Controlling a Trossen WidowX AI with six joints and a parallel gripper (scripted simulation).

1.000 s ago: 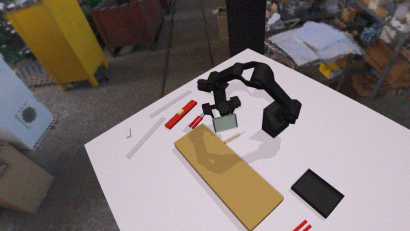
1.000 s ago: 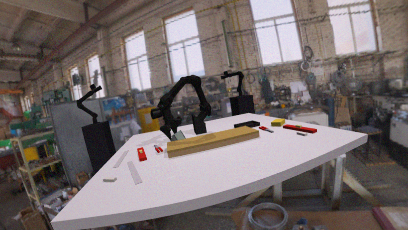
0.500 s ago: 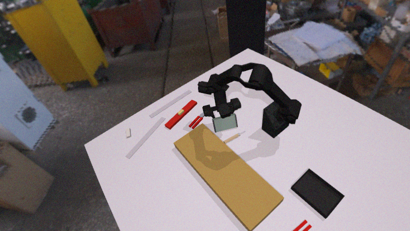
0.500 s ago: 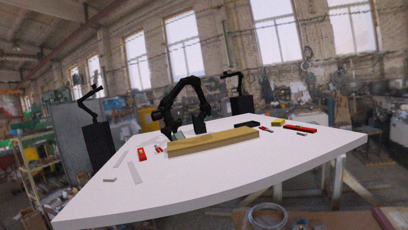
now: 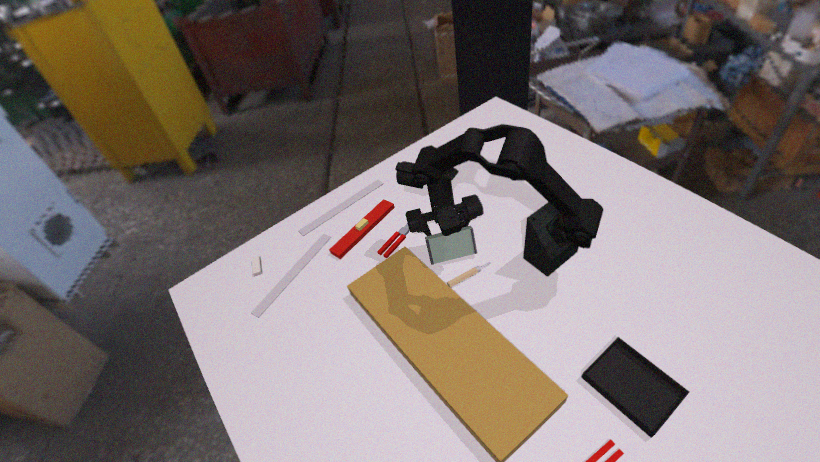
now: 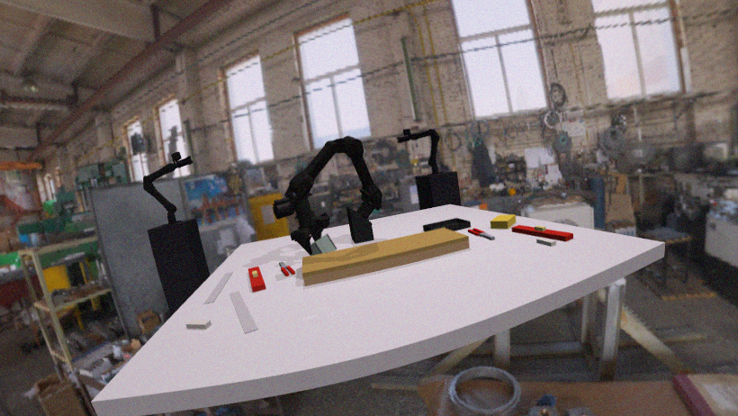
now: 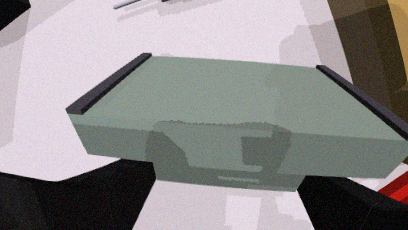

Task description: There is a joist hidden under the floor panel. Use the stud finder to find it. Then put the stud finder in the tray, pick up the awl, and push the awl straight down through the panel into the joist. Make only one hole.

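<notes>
My gripper tip is 2 cm short of the awl, 11 cm to the right of it and 2 cm above it. Also, from my gripper tip: yellow block 19 cm ahead, 71 cm to the left, 1 cm below; stud finder 1 cm behind, 1 cm to the left; black tray 2 cm ahead, 54 cm to the left, 1 cm below.
</notes>
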